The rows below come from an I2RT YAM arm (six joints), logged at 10 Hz.
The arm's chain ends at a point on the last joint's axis. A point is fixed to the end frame.
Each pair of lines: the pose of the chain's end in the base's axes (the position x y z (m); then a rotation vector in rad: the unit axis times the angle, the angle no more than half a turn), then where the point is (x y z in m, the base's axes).
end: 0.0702 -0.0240 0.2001 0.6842 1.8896 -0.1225
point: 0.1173 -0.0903 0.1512
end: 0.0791 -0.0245 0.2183 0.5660 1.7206 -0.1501
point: 0.1351 -0.0939 0.1859
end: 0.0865 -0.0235 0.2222 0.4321 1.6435 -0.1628
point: 0.1494 -0.0915 0.2014
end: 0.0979 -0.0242 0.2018 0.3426 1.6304 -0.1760
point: 0.1643 -0.0902 0.1862
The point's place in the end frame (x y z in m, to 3 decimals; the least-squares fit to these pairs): 0.004 -0.042 0.085
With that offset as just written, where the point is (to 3 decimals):
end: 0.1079 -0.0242 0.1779 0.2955 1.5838 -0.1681
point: 0.177 -0.088 0.168
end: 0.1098 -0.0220 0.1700 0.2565 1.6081 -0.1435
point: 0.181 -0.083 0.159
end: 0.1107 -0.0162 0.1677 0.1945 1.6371 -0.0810
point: 0.187 -0.072 0.154
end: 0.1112 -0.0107 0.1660 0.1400 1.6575 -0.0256
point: 0.191 -0.061 0.151
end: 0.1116 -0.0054 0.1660 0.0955 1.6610 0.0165
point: 0.194 -0.051 0.151
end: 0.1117 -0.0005 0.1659 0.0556 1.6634 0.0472
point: 0.196 -0.042 0.151
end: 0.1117 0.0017 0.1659 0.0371 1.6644 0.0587
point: 0.196 -0.039 0.151
